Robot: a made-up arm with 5 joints.
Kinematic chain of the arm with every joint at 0, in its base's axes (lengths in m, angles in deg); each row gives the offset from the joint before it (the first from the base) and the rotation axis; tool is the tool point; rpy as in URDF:
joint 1: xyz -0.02 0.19 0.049 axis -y
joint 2: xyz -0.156 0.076 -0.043 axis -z
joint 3: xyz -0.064 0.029 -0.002 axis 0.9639 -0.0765 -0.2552
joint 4: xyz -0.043 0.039 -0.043 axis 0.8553 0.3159 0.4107
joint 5: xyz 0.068 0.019 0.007 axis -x
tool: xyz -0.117 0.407 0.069 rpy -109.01 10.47 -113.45
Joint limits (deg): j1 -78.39..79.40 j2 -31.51..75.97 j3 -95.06..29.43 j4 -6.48..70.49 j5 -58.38..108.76
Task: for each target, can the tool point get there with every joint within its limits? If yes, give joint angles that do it. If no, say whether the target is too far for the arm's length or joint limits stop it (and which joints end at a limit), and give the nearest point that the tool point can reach.
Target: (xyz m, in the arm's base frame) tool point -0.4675 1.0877 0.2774
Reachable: no: too far | nearest point -0.3503 0.7678 0.2176 | short by 0.346 m
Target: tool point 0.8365 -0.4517 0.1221
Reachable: no: too far | nearest point 0.3086 -0.0955 -0.1345 | short by 0.687 m
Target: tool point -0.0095 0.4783 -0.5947
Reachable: yes | joints 56.12 -12.54 -12.03 41.95 84.13
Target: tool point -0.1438 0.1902 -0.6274
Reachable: yes | joints 53.27 -19.40 -73.51 64.34 64.40
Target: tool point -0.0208 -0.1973 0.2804
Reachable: no: joint limits stop it (at a limit: joint 1, joint 3, joint 5) | nearest point -0.0402 -0.1464 0.2685 | short by 0.056 m
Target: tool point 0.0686 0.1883 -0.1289
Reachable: no: joint limits stop it (at a limit: joint 1, joint 2, joint 3, joint 4, joint 5) | nearest point 0.1223 0.3216 -0.1106 | short by 0.145 m
